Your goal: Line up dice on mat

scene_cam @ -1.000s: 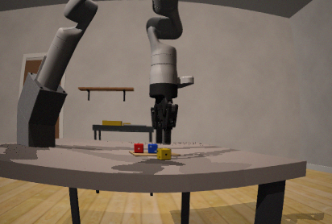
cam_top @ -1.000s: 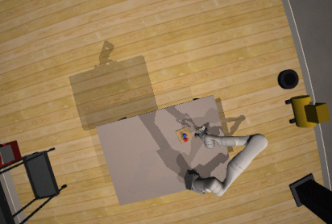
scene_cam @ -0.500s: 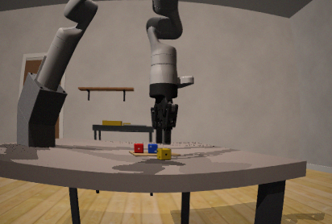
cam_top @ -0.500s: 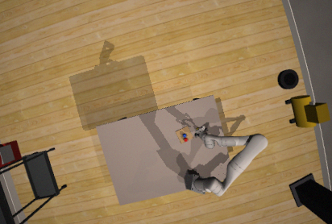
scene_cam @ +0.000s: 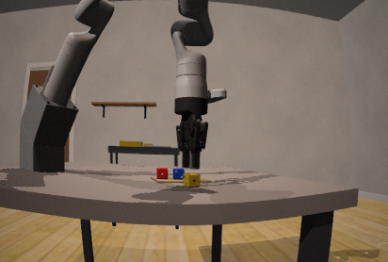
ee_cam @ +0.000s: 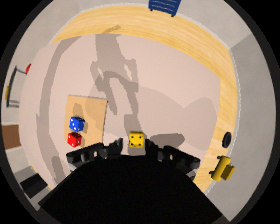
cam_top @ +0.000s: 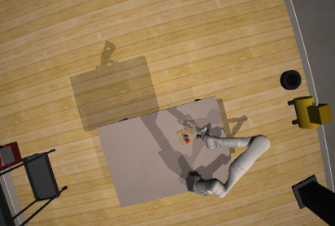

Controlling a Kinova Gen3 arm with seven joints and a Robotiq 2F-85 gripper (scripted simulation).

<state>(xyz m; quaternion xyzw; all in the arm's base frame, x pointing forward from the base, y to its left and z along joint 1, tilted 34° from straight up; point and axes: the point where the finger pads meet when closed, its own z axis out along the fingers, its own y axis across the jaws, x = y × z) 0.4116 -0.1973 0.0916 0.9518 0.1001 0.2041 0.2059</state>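
Now: the yellow die 4 cm below my hand. Round my hand: red die (4 cm behind, 16 cm to the left, 4 cm below); tan mat (1 cm ahead, 15 cm to the left, 6 cm below); blue die (1 cm ahead, 15 cm to the left, 4 cm below).
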